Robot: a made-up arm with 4 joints.
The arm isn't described. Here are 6 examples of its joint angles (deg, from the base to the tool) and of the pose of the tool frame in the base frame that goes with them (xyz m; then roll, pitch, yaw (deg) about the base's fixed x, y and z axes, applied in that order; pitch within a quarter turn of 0, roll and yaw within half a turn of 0).
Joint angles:
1: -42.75 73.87 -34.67 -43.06
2: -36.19 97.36 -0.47 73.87
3: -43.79 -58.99 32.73 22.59
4: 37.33 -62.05 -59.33 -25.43
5: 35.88 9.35 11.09 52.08
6: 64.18 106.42 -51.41 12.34
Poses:
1: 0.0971 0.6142 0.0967 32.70 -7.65 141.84
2: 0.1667 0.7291 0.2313 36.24 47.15 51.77
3: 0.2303 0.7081 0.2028 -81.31 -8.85 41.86
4: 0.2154 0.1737 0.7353 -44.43 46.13 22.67
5: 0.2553 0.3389 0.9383 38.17 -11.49 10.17
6: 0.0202 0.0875 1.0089 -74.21 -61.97 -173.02
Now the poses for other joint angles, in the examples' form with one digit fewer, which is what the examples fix.
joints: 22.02 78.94 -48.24 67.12
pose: 0.096 0.570 0.752 10.7 -8.2 53.9
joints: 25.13 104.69 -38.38 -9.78
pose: 0.046 0.463 0.847 -28.3 -55.7 165.6
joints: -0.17 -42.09 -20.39 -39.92
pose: 0.243 0.522 0.565 -37.6 39.5 65.9
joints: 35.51 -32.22 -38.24 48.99
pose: 0.288 0.295 0.761 -37.7 -6.5 -8.7
